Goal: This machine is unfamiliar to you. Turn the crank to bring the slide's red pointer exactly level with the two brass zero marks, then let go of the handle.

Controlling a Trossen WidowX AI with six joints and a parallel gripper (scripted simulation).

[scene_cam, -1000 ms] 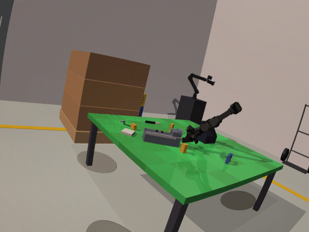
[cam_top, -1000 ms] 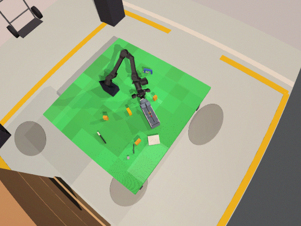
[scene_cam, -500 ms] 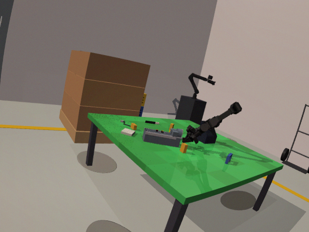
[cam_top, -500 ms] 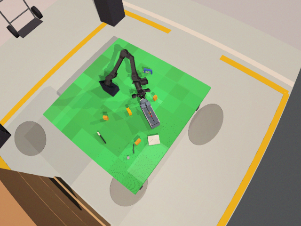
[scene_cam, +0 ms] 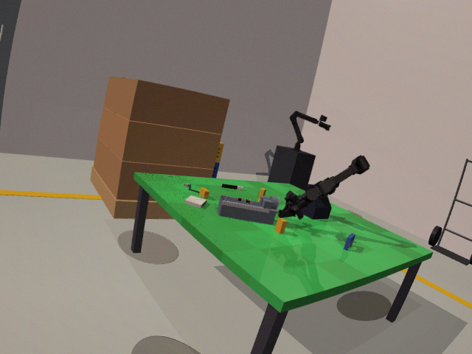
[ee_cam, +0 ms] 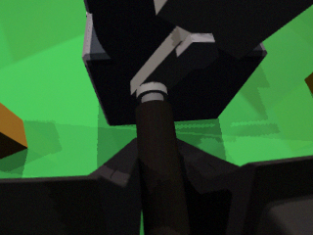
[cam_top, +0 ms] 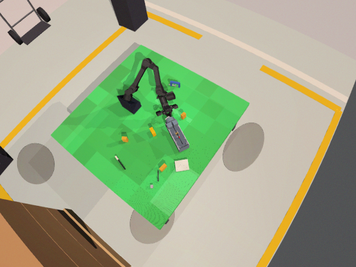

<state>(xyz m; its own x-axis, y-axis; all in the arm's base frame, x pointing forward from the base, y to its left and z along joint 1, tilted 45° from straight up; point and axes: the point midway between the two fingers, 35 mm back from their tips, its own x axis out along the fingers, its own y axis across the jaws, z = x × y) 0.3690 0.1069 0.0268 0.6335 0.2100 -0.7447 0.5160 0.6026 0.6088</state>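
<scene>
My gripper tip is 17 cm short of the red pointer, 11 cm to the left of it and 5 cm below it. Also, from my gripper tip: dark handle (3 cm above, 1 cm to the left, 1 cm behind); then blue bracket (32 cm to the left, 18 cm behind); then white pad (30 cm ahead, 28 cm to the right, 2 cm below).
</scene>
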